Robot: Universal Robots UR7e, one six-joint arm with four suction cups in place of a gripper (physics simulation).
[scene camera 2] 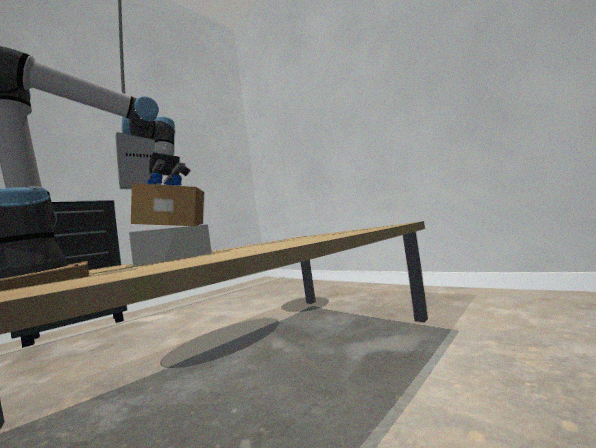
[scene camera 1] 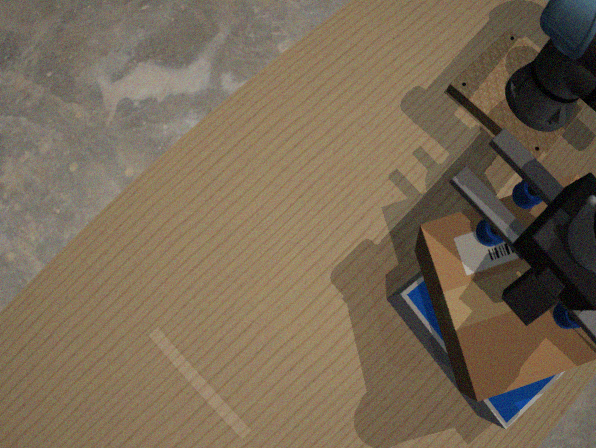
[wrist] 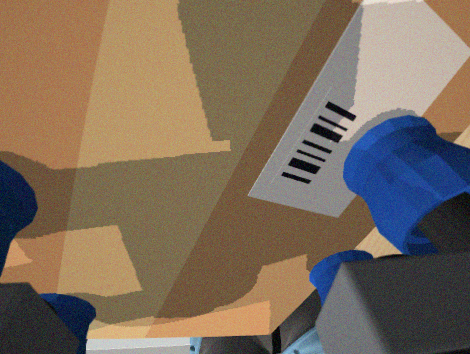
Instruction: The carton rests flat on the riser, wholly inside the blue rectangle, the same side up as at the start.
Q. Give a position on the suction head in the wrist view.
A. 402, 169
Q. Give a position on a grey riser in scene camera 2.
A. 150, 246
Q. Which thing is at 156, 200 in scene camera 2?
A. A brown carton.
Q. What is the suction head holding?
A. A brown carton.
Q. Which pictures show the brown carton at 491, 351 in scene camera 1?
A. Scene camera 2, scene camera 1 and the wrist view: all of them.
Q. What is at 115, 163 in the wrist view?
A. A brown carton.
